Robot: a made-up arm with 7 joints.
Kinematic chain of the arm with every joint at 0, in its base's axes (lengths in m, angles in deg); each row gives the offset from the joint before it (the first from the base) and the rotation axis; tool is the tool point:
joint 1: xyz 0 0 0.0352 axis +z
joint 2: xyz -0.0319 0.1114 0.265 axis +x
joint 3: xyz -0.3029 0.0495 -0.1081 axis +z
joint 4: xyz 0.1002 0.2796 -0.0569 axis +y
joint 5: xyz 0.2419 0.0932 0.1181 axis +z
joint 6: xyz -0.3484 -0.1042 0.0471 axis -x
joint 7: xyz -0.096 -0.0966 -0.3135 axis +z
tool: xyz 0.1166 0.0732 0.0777
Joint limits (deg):
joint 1: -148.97..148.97
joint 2: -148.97..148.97
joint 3: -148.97..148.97
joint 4: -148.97..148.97
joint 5: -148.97..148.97
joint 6: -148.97..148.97
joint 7: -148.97..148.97
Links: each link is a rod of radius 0.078 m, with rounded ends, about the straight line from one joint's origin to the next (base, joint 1, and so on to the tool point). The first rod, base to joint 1, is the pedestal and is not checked.
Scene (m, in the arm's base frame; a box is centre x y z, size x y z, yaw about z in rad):
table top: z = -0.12
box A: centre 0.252 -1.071 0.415 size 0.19 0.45 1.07 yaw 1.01
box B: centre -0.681 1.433 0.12 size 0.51 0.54 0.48 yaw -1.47
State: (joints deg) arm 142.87 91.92 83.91 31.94 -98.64 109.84 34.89
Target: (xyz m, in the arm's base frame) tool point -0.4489 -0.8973 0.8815
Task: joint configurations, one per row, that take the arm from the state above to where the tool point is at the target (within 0.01 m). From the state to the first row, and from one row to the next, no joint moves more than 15 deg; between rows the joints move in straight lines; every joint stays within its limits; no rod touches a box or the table.
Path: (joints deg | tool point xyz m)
1: 135.64 98.34 71.72 39.81 -105.90 106.75 35.64 | 0.7174 -0.7785 0.8477
2: 128.41 104.77 59.54 47.67 -113.16 103.65 36.40 | 0.5669 -0.7416 1.0468
3: 121.18 111.19 47.35 55.54 -120.42 100.56 37.15 | 0.4276 -0.6344 1.2000
4: 113.95 117.61 35.17 63.40 -127.69 97.47 37.90 | 0.3157 -0.4852 1.2993
5: 106.72 124.04 22.98 71.27 -134.95 94.38 38.65 | 0.2364 -0.3243 1.3478
6: 103.10 111.45 30.05 65.03 -128.16 96.69 36.79 | 0.0902 -0.4826 1.3318
7: 99.49 98.87 37.12 58.79 -121.38 99.00 34.92 | -0.0666 -0.6272 1.2728
8: 95.87 86.28 44.19 52.56 -114.60 101.31 33.06 | -0.2200 -0.7482 1.1715
9: 92.26 73.70 51.26 46.32 -107.81 103.63 31.19 | -0.3521 -0.8388 1.0361
10: 88.64 61.11 58.32 40.09 -101.03 105.94 29.33 | -0.4490 -0.8972 0.8815

